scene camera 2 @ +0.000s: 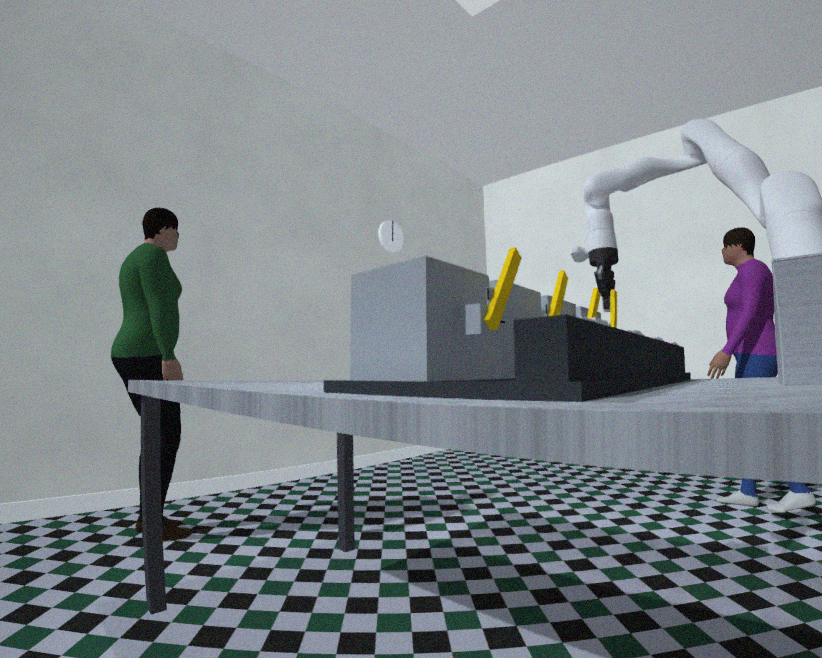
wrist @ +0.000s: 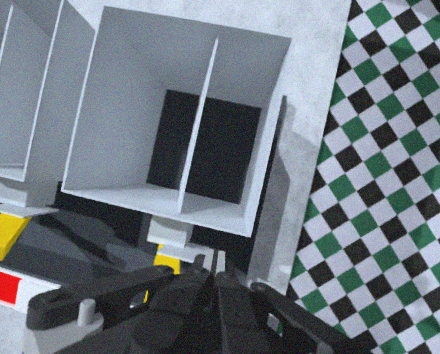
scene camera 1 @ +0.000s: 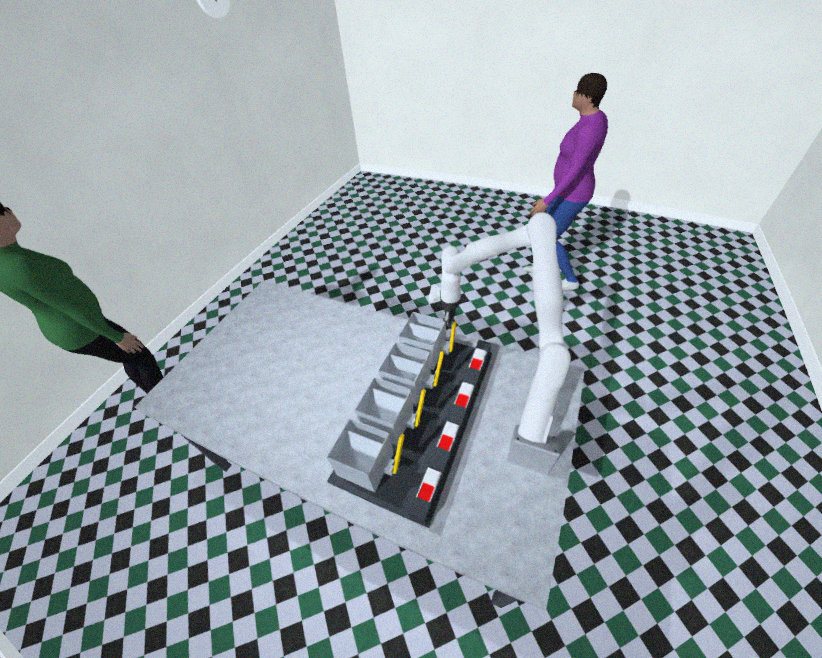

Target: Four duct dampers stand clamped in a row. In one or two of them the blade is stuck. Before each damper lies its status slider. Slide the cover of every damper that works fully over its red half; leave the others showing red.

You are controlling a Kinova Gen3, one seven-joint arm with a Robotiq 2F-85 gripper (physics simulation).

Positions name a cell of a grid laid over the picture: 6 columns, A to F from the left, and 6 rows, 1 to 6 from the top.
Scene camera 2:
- my gripper: E3
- yellow lever: D3
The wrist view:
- my gripper: C5
